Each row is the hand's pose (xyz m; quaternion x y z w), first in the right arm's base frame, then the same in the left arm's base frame.
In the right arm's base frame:
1: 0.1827 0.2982 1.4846 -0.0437 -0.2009 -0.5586 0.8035
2: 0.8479 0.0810 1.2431 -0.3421 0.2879 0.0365 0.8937
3: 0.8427 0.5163 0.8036 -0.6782 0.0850 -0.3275 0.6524
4: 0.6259 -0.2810 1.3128 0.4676 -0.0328 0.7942 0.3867
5: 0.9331 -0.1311 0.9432 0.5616 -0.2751 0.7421 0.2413
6: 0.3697 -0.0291 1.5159 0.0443 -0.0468 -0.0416 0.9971
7: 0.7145 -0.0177 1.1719 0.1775 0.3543 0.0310 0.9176
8: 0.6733 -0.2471 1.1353 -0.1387 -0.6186 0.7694 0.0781
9: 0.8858 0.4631 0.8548 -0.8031 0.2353 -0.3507 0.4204
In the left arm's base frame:
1: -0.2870 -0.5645 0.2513 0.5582 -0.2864 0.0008 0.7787
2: 0.0124 -0.0678 0.7115 -0.1125 -0.3584 0.4857 0.7893
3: -0.3531 0.3776 0.4862 -0.1576 -0.4699 -0.0841 0.8644
4: 0.3426 -0.2956 0.5557 -0.1448 0.1647 -0.9093 0.3538
5: 0.2719 0.1959 0.6386 -0.3156 0.1987 -0.7516 0.5440
6: 0.0452 -0.5535 0.4318 0.3929 -0.3769 0.5333 0.6475
7: 0.1102 -0.0883 0.5610 0.2022 -0.0310 0.7172 0.6661
8: 0.3387 -0.1148 0.5088 0.0161 0.7632 -0.2974 0.5734
9: -0.3049 0.3460 0.5494 -0.3899 -0.3440 -0.2291 0.8229

